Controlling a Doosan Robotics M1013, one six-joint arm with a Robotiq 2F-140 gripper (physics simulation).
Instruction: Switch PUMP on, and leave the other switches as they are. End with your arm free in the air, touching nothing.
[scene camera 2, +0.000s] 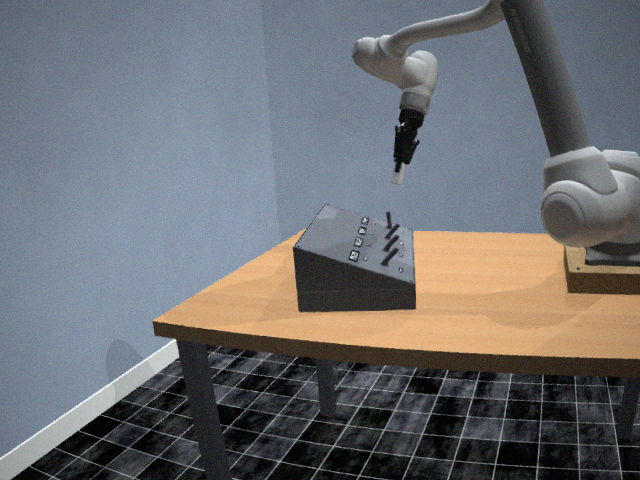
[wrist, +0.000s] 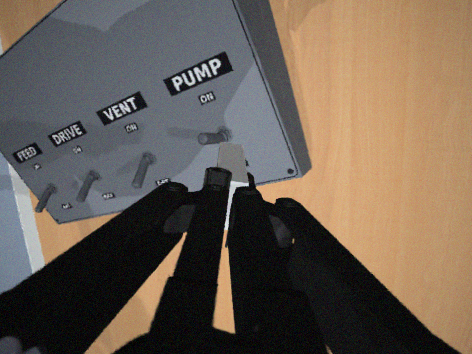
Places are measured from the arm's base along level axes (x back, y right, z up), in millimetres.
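Pixels of known places: gripper, fingertip midpoint: (scene camera 2: 395, 183) (wrist: 228, 161); arm's base, origin of the base link: (scene camera 2: 616, 256).
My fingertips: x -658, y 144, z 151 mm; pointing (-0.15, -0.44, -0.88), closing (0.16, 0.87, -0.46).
Observation:
For each thing: its top centre in the pictures, then the offset to it from my fingertips. Level surfaces: height alone.
- grey sloped switch panel, its level: dz -83 mm
- PUMP lever, middle of its top: (wrist: 201, 140) (scene camera 2: 388, 211) dx -5, dy -66, dz -70 mm
- VENT lever, middle of its top: (wrist: 130, 175) (scene camera 2: 392, 223) dx +44, dy -176, dz -79 mm
- DRIVE lever, middle of its top: (wrist: 74, 191) (scene camera 2: 391, 234) dx +79, dy -291, dz -79 mm
- FEED lever, middle of its top: (wrist: 32, 203) (scene camera 2: 390, 247) dx +114, dy -406, dz -79 mm
- wooden table, its level: dz -205 mm
The grey sloped switch panel (scene camera 2: 341, 232) (wrist: 150, 55) stands on the table. The PUMP lever (scene camera 2: 388, 220) (wrist: 212, 137) is at the far end of the row in the scene view and tilts toward the ON and label side. The VENT lever (scene camera 2: 392, 230) (wrist: 144, 171), DRIVE lever (scene camera 2: 390, 243) (wrist: 88, 186) and FEED lever (scene camera 2: 389, 256) (wrist: 46, 198) all tilt toward OFF. My gripper (scene camera 2: 398, 173) (wrist: 228, 161) is shut, with a pale tip piece sticking out at its fingertips. It hangs in the air above the PUMP end, apart from the lever. The PUMP OFF label is mostly hidden.
The wooden table (scene camera 2: 491, 330) (wrist: 390, 125) carries the panel and, at the right, the arm's base on a wooden block (scene camera 2: 599, 281). A blue wall (scene camera 2: 129, 155) rises to the left and behind the table.

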